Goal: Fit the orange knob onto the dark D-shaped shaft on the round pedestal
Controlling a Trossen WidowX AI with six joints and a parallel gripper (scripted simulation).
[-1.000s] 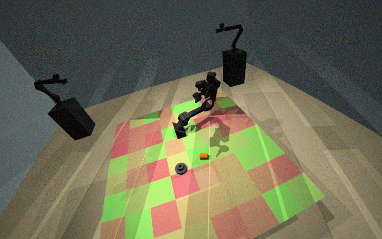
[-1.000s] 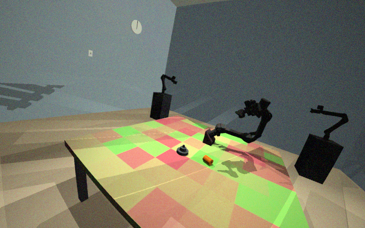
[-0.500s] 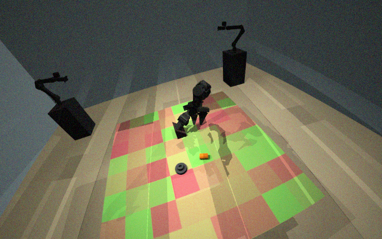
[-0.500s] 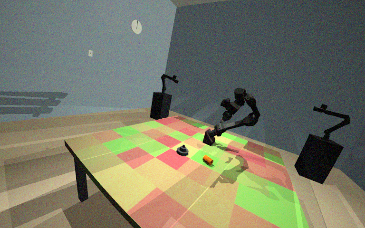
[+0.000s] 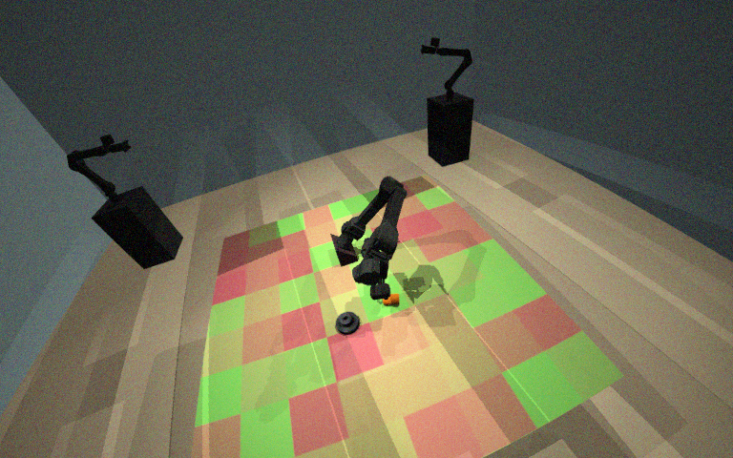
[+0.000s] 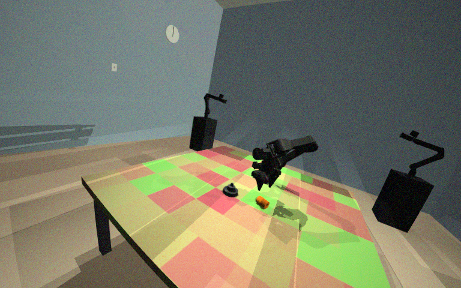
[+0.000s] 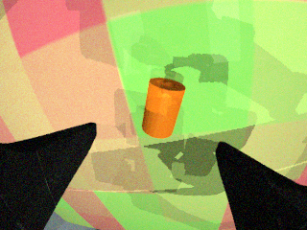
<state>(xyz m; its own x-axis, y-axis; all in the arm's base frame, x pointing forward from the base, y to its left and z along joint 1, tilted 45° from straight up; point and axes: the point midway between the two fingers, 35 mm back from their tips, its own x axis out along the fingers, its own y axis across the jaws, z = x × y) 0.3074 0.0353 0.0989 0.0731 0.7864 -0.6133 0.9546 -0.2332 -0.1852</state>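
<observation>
The orange knob lies 70 mm below my gripper tip and 10 mm to the left of it. Also, from my gripper tip: round dark pedestal 170 mm to the right, 60 mm below, 30 mm ahead.
</observation>
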